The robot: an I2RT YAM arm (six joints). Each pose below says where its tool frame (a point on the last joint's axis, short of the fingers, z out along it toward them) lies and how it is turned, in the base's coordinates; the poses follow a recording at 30 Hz.
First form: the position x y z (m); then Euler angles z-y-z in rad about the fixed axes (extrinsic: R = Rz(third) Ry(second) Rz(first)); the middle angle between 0 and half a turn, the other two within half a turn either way.
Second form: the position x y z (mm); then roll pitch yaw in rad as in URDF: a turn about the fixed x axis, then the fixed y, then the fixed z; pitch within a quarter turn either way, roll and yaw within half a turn. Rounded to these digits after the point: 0 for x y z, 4 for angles.
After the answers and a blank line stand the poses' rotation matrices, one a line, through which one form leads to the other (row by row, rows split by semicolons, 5 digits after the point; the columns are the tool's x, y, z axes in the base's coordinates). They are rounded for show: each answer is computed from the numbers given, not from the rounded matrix.
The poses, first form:
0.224 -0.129 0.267 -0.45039 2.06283 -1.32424
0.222 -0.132 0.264 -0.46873 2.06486 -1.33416
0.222 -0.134 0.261 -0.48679 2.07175 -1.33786
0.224 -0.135 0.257 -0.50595 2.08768 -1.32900
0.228 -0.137 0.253 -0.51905 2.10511 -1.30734
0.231 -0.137 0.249 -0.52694 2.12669 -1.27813
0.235 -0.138 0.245 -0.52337 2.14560 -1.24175
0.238 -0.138 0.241 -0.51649 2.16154 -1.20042
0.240 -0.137 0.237 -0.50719 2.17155 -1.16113
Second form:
224 -129 267 -2.4595 0.9165 2.6144
222 -132 264 -2.4437 0.9034 2.6256
222 -134 261 -2.4346 0.8871 2.6376
224 -135 257 -2.4356 0.8640 2.6551
228 -137 253 -2.4439 0.8439 2.6770
231 -137 249 -2.4611 0.8245 2.6976
235 -138 245 -2.4844 0.8139 2.7150
238 -138 241 -2.5069 0.8070 2.7363
240 -137 237 -2.5250 0.8053 2.7573

-0.52596 0.82286 0.21511; 0.30620 0.41916 -0.85472; -0.79348 -0.38368 -0.47242
-0.53834 0.81706 0.20640; 0.30536 0.41740 -0.85588; -0.78545 -0.39773 -0.47421
-0.55314 0.80811 0.20247; 0.30503 0.42262 -0.85344; -0.77524 -0.41031 -0.48026
-0.57404 0.79192 0.20817; 0.30364 0.44198 -0.84407; -0.76044 -0.42133 -0.49417
-0.59409 0.77254 0.22412; 0.29774 0.47002 -0.83092; -0.74727 -0.42691 -0.50925
-0.61310 0.75103 0.24507; 0.29164 0.50346 -0.81331; -0.73420 -0.42717 -0.52770
-0.62515 0.73187 0.27121; 0.28412 0.53703 -0.79427; -0.72695 -0.41948 -0.54367
-0.63565 0.71103 0.30062; 0.27273 0.57115 -0.77421; -0.72219 -0.41014 -0.55698
-0.64233 0.69242 0.32856; 0.25975 0.60000 -0.75665; -0.72106 -0.40068 -0.56526

